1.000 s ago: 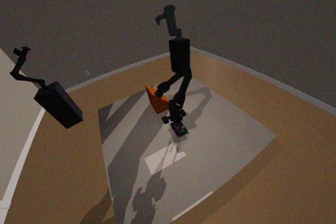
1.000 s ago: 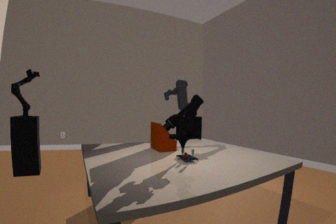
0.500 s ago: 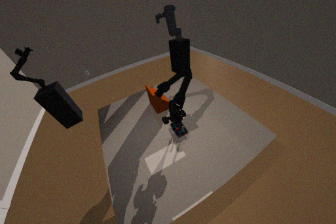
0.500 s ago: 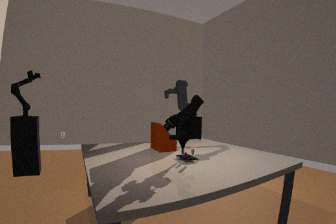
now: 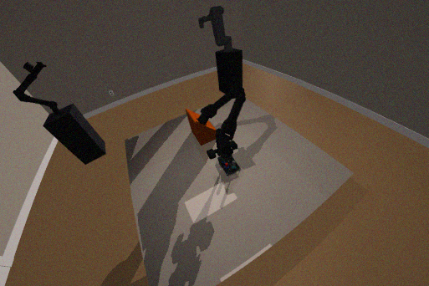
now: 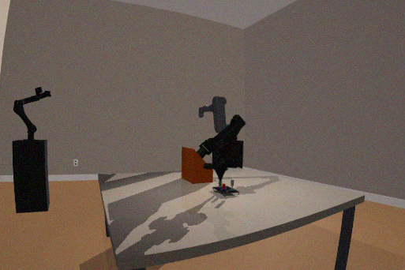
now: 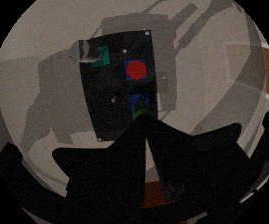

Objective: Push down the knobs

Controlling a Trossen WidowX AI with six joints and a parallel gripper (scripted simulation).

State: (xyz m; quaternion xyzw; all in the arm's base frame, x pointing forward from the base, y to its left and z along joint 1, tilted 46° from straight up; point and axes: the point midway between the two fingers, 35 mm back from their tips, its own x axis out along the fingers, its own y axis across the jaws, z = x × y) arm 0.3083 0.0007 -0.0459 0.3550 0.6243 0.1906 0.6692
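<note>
Now: gripper tip 2 cm above the green knob. Also, from my gripper tip: white knob 7 cm ahead, 3 cm to the left, 2 cm below.
</note>
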